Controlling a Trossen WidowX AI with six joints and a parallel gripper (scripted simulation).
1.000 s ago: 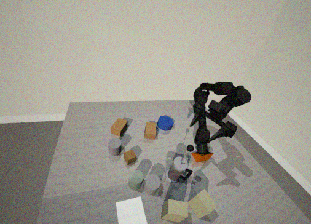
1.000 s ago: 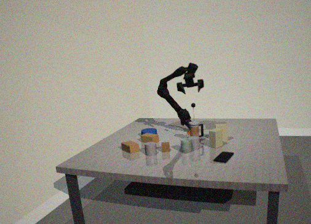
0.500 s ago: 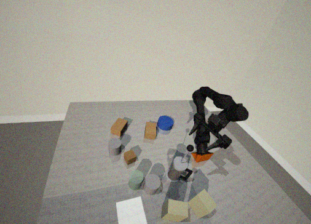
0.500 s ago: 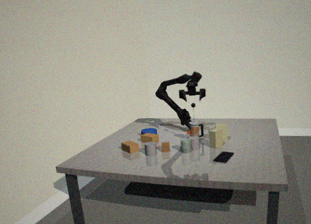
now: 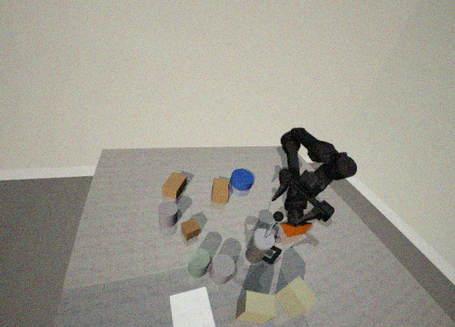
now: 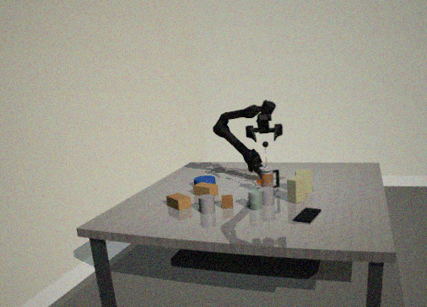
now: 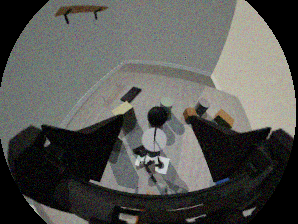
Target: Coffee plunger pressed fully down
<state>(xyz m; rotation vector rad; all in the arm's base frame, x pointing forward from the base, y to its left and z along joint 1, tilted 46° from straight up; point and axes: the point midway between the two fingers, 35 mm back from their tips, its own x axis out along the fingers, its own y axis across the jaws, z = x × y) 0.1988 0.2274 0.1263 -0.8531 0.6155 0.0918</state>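
Right now the coffee press is 140 mm below my gripper tip and 10 mm to the left of it. Also, from my gripper tip: blue bowl (380 mm to the right, 250 mm below, 80 mm behind); pale green cylinder (230 mm below, 220 mm ahead).
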